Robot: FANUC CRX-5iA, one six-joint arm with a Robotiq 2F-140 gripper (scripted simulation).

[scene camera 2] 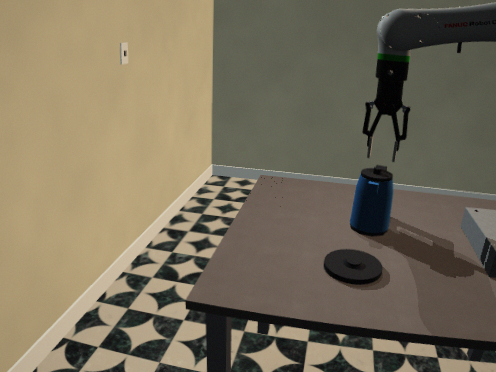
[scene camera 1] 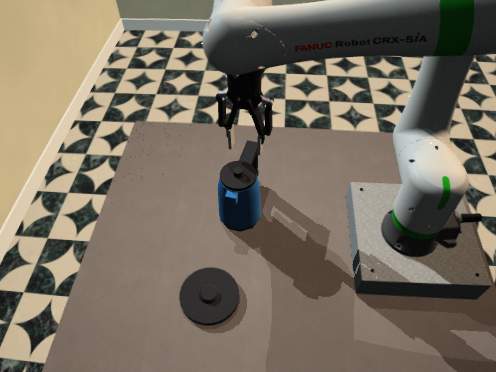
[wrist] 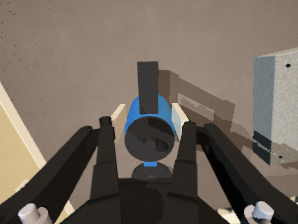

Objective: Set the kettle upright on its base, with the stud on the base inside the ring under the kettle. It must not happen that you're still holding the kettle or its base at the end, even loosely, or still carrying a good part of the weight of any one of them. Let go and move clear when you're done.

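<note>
There's a round black base [scene camera 1: 209, 296] that I can see, and scene camera 2 gives me the round black base [scene camera 2: 337, 264] too. I can also see a blue kettle [scene camera 1: 239, 209]; scene camera 2 has the blue kettle [scene camera 2: 370, 216] as well, and the wrist view shows me the blue kettle [wrist: 149, 131]. As for my gripper [scene camera 1: 245, 148], scene camera 2 shows my gripper [scene camera 2: 381, 158], and the wrist view shows my gripper [wrist: 148, 112].
</note>
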